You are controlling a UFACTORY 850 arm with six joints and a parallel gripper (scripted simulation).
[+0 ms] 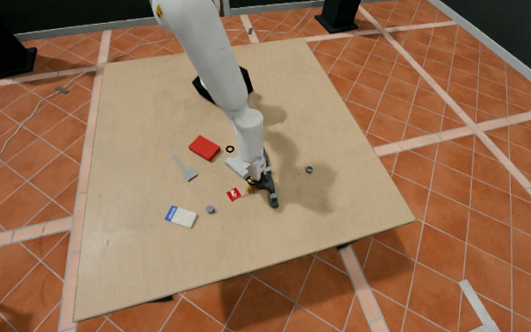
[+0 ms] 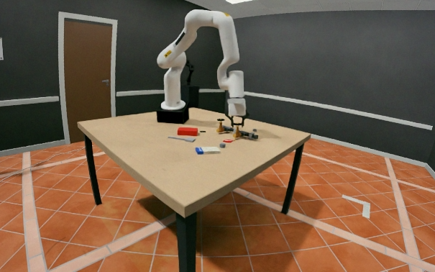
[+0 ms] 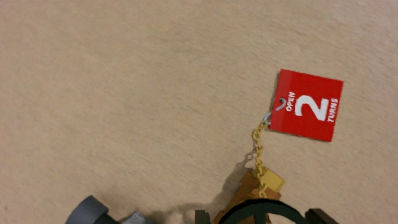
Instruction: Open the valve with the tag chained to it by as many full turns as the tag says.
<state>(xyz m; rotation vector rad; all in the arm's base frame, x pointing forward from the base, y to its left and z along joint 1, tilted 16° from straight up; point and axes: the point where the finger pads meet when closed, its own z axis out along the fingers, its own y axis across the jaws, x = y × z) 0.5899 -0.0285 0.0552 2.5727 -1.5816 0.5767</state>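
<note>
My gripper is now 8 cm to the left of the red tag and 9 cm above it. From my hand the other things lie so: blue card (1 cm ahead, 31 cm to the right, 8 cm below); red block (27 cm behind, 14 cm to the right, 7 cm below); grey scraper (20 cm behind, 25 cm to the right, 8 cm below).
</note>
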